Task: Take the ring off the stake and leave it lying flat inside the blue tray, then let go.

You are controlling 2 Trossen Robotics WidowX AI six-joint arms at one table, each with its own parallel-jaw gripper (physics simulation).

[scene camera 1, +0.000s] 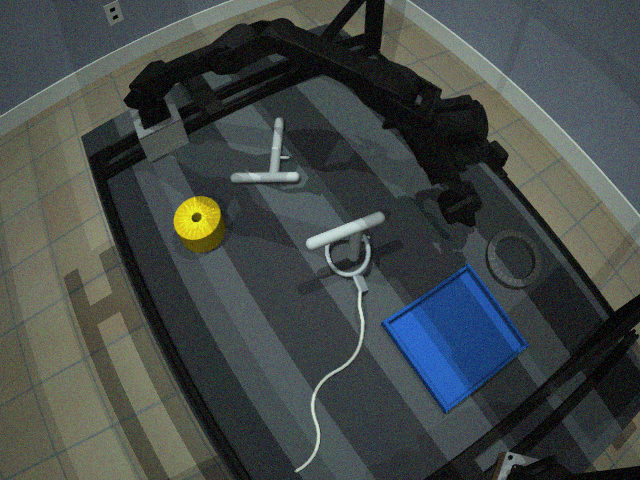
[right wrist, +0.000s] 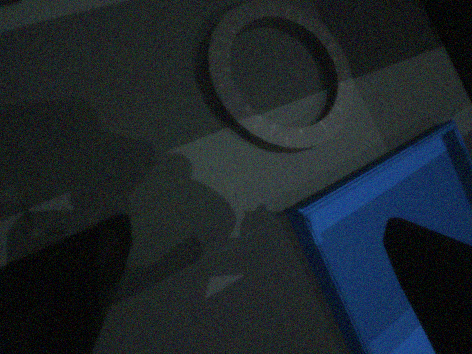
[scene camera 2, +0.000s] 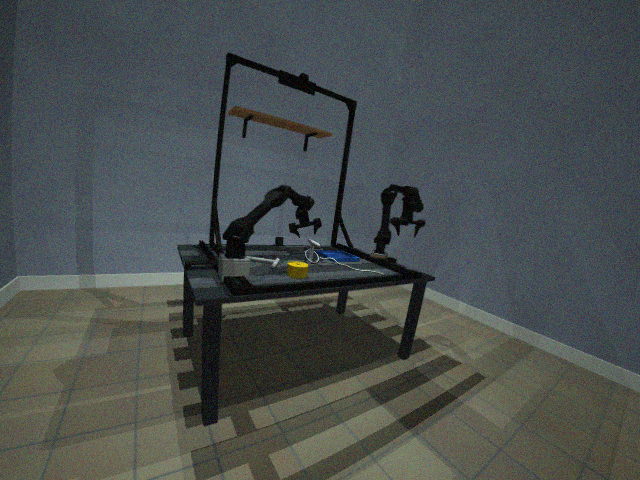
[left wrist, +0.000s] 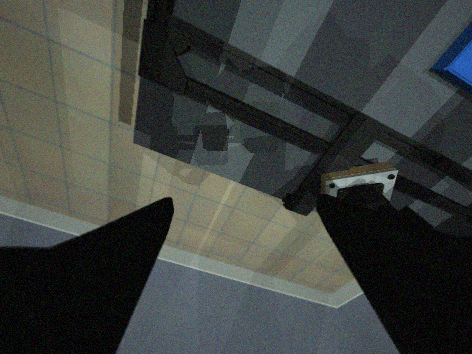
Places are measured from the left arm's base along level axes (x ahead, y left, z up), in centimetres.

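Where they show: left gripper, fingertip midpoint: [scene camera 2: 406,236] [left wrist: 245,202]; right gripper, fingertip midpoint: [right wrist: 260,229] [scene camera 2: 307,236]; left arm's base at its link origin: [scene camera 2: 379,252] [left wrist: 357,201]; right arm's base at its link origin: [scene camera 1: 154,114] [scene camera 2: 234,256].
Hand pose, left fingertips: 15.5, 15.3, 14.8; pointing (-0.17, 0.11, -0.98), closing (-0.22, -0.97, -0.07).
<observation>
Things, the pixels of their top centre, and the offset from my left fingertips, as dx, dy, dz. "*": a spot on its surface instead.
- upright T-shaped white stake at its top centre: [scene camera 1: 346,227] [scene camera 2: 314,241] +27.0, -44.8, -8.1
- blue tray at its top centre: [right wrist: 439,264] [scene camera 1: 460,334] [scene camera 2: 337,253] +3.4, -37.8, -17.2
- grey ring at a spot on its surface: [right wrist: 220,65] * -0.7, -60.5, -18.0
- white T-shaped piece at its top centre: [scene camera 1: 267,144] [scene camera 2: 260,259] +49.7, -62.0, -17.5
- yellow cylinder at its top centre: [scene camera 1: 196,217] [scene camera 2: 298,264] +53.4, -40.5, -14.5
- cord at a spot on its surface: [scene camera 1: 313,400] * +22.4, -19.4, -18.9
A white ring [scene camera 1: 349,274] [scene camera 2: 306,254] with a small tab and a long white cord is around the stem of an upright T-shaped white stake [scene camera 1: 345,230] [scene camera 2: 313,242], below its crossbar. The blue tray [scene camera 1: 439,356] [scene camera 2: 340,255] [left wrist: 462,65] [right wrist: 350,265] lies flat, lower right of the stake in scene camera 1, and holds nothing. My right gripper [scene camera 1: 459,206] [scene camera 2: 307,233] [right wrist: 260,229] is open and empty, above the table near the tray's upper corner. My left gripper [scene camera 2: 407,235] [left wrist: 245,202] is open and empty, raised at the right of scene camera 2, away from the ring.
A grey ring [scene camera 1: 491,258] [right wrist: 220,65] lies beside the tray. Another white T-shaped piece [scene camera 1: 276,149] lies above the stake in scene camera 1. A yellow cylinder [scene camera 1: 199,224] [scene camera 2: 297,269] with a hole stands to the left. The cord [scene camera 1: 313,400] trails towards the table's edge.
</observation>
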